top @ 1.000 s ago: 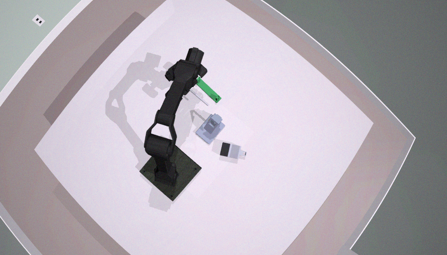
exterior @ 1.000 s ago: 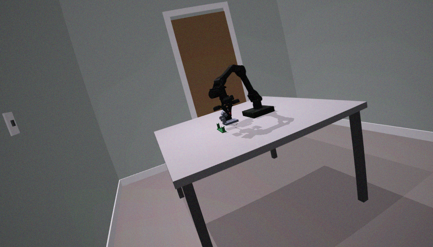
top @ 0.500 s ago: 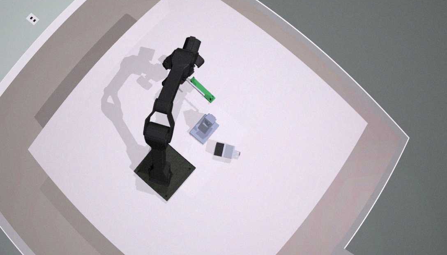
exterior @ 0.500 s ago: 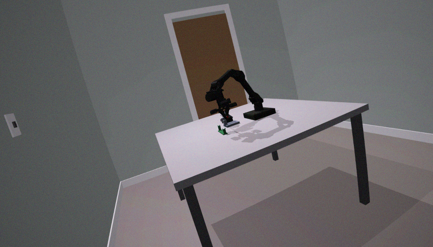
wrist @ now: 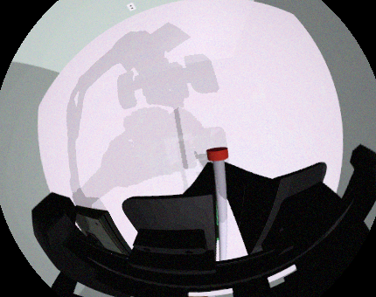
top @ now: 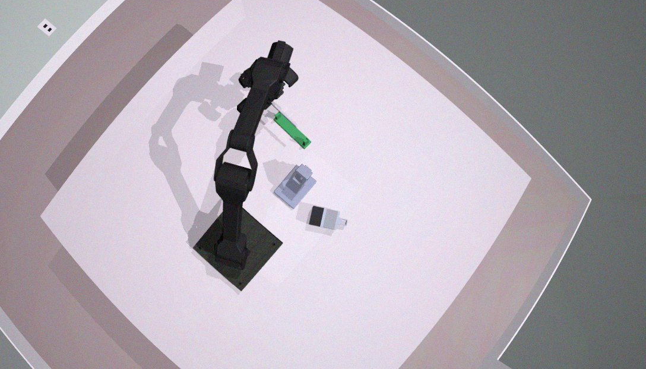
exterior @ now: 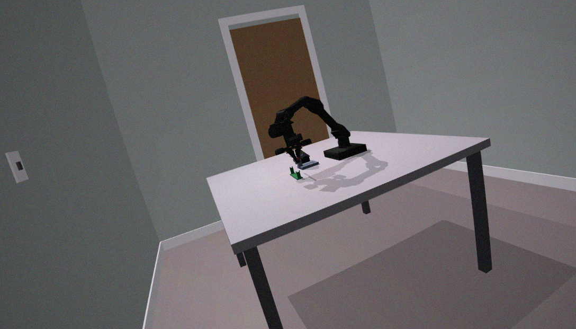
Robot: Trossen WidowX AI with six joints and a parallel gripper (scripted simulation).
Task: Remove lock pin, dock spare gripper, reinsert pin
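The green cradle is 100 mm to the right of my gripper tip, 70 mm below it and 10 mm behind it. From my gripper tip the other things lie so: mount 220 mm to the right, 120 mm behind, 40 mm below; spare gripper 360 mm to the right, 150 mm behind, 70 mm below.
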